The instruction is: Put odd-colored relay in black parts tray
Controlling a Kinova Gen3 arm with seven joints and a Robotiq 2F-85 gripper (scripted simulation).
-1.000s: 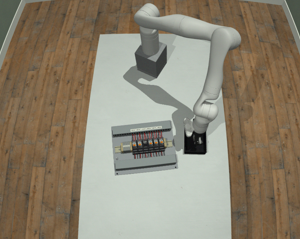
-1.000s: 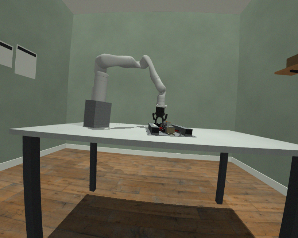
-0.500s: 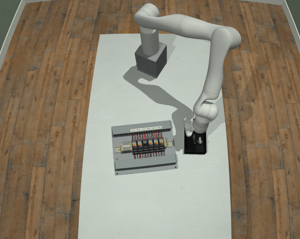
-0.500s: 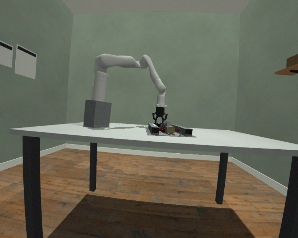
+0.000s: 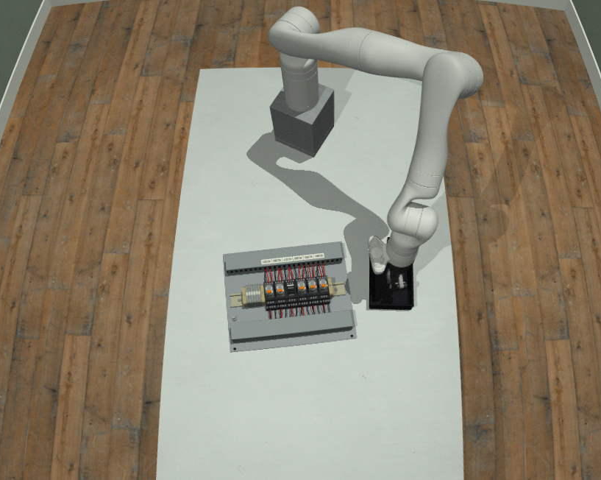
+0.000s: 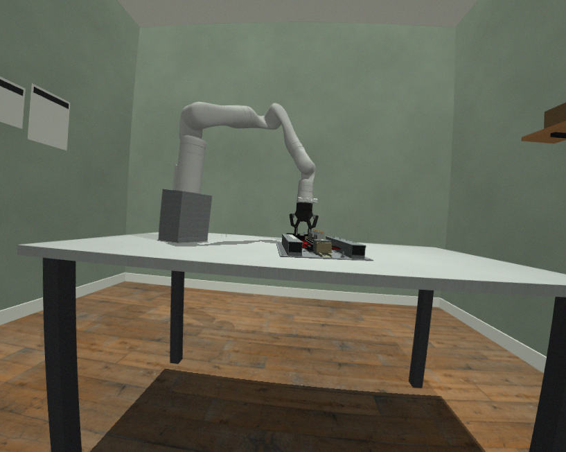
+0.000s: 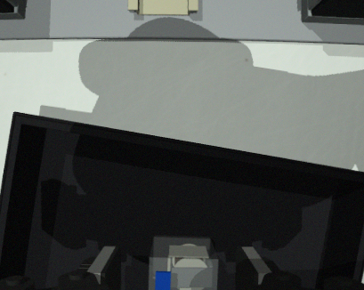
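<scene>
The blue-button relay is 20 mm below my hand. Also, from my hand: black parts tray: 30 mm below; grey relay panel: 260 mm to the right, 50 mm ahead, 20 mm below.
</scene>
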